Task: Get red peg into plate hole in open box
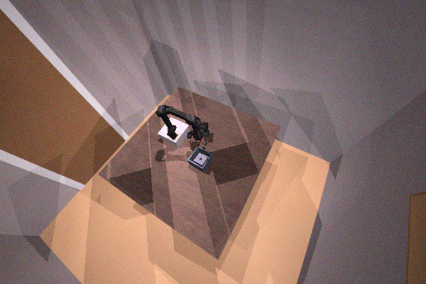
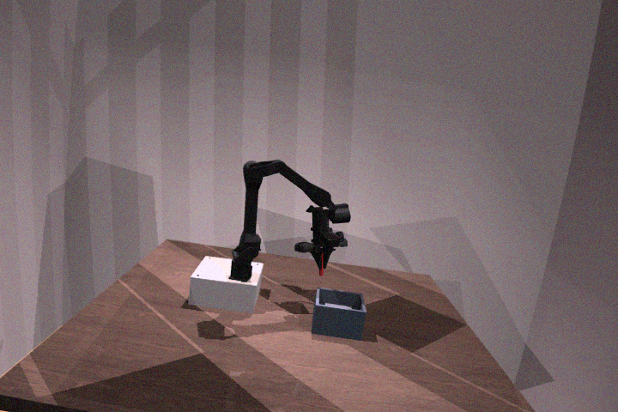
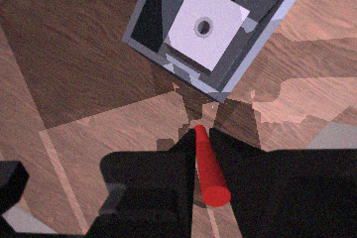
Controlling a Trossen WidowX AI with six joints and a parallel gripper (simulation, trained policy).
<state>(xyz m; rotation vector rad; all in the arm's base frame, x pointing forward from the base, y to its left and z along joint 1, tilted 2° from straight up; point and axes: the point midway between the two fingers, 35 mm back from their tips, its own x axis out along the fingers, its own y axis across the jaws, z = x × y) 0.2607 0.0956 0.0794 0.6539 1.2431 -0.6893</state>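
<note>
Now: the red peg 1 cm behind my gripper tip, 1 cm to the left of it and 2 cm above it. From my gripper tip the other things lie so: plate: 8 cm ahead, 11 cm to the right, 11 cm below; box: 8 cm ahead, 11 cm to the right, 13 cm below.
</note>
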